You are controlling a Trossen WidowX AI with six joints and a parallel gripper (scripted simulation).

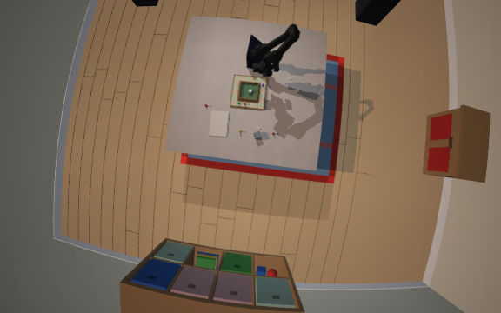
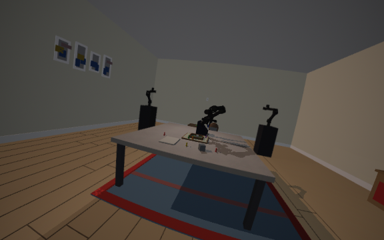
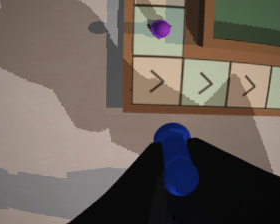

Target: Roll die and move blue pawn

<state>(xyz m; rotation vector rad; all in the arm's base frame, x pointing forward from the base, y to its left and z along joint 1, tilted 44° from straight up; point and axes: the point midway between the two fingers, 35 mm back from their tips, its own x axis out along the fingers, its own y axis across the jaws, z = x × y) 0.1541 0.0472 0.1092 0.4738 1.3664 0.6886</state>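
My gripper tip is now 12 cm short of the die, 10 cm to the left of it and 12 cm above it. The rest, counted from my gripper tip: blue pawn 1 cm above; green tray 11 cm ahead, 11 cm to the right, 14 cm below; grey block 47 cm ahead, 1 cm to the left, 12 cm below.
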